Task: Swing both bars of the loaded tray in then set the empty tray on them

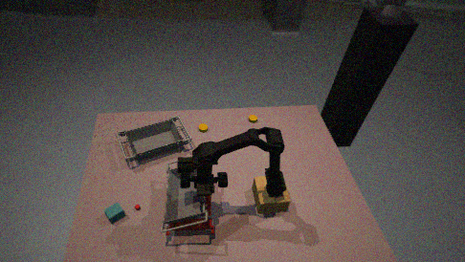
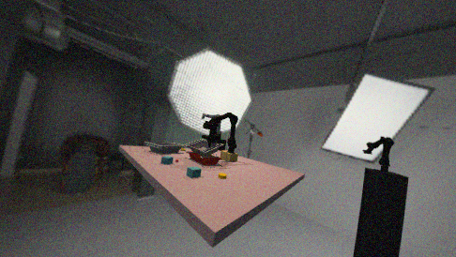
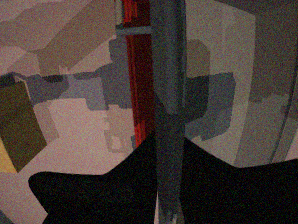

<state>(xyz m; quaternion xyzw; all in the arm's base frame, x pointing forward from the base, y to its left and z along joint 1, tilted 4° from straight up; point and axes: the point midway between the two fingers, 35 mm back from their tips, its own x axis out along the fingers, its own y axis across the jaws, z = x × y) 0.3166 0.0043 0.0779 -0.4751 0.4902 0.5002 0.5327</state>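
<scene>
Right now my gripper tip is 80 mm short of the grey tray. Also, from my gripper tip: red block 280 mm ahead, 20 mm to the right, 120 mm below.
</scene>
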